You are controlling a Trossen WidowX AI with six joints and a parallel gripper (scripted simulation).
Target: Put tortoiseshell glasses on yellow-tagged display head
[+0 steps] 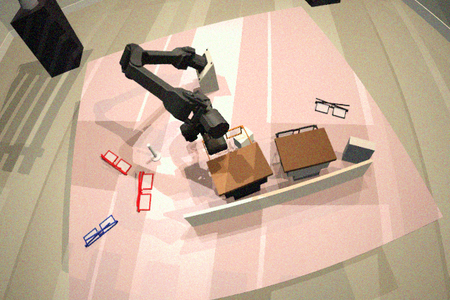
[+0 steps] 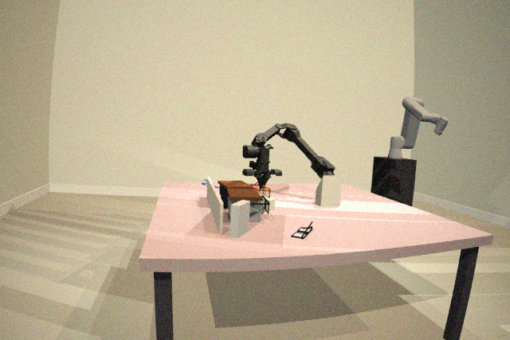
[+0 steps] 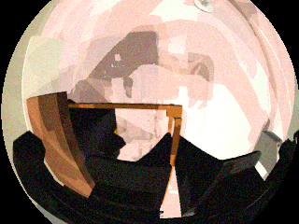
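My gripper tip is now 110 mm to the right of the pale tag block and 40 mm above it. Also, from my gripper tip: white peg 230 mm to the right, 50 mm behind, 40 mm below; long white wall 250 mm ahead, 160 mm to the left, 10 mm below; grey block 460 mm to the left, 190 mm ahead, 10 mm below.
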